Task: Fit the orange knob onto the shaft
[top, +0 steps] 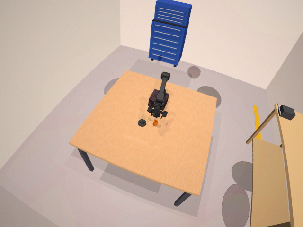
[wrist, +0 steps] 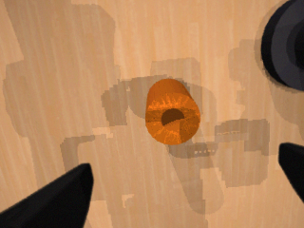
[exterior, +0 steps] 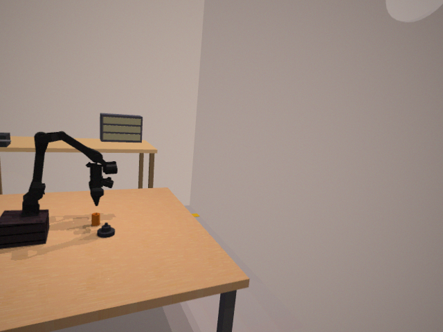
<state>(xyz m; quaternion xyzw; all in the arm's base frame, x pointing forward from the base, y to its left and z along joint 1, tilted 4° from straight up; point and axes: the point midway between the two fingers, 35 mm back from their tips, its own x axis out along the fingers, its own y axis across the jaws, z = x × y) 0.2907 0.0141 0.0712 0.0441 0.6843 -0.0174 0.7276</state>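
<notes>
Right now the orange knob is 90 mm below my gripper tip. Also, from my gripper tip: dark round pedestal (30 mm ahead, 130 mm to the right, 90 mm below).
</notes>
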